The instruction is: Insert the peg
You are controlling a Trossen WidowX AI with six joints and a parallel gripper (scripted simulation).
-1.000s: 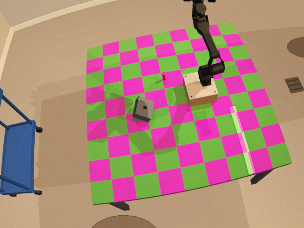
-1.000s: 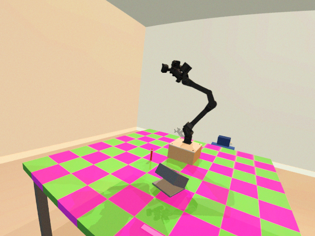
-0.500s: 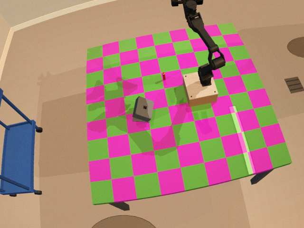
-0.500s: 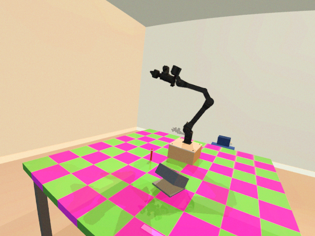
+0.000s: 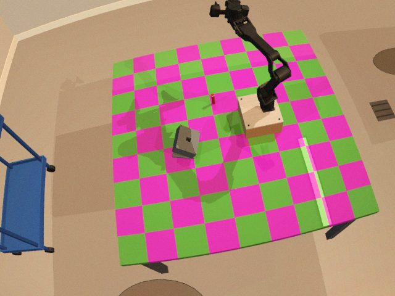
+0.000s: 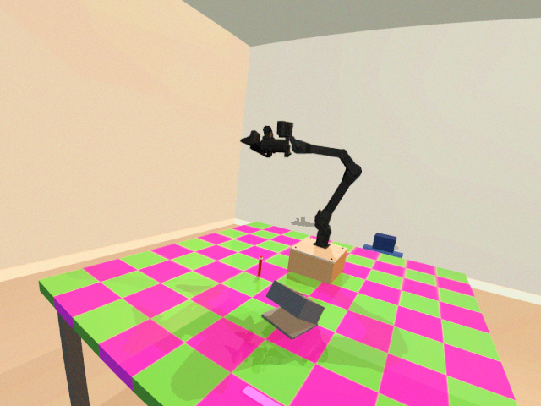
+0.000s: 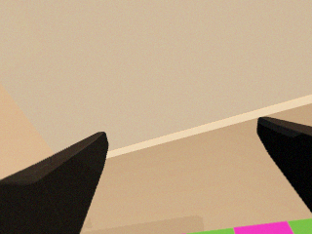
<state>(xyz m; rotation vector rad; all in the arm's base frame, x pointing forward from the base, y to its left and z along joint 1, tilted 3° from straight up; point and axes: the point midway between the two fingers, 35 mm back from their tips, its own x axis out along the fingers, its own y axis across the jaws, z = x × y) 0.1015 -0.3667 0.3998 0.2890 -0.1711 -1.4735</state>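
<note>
Now: the red square peg 460 mm below my gripper tip, 230 mm to the left of it and 140 mm ahead of it. The rest, counted from my gripper tip: grey sloped panel (470 mm to the left, 460 mm below, 320 mm ahead).
</note>
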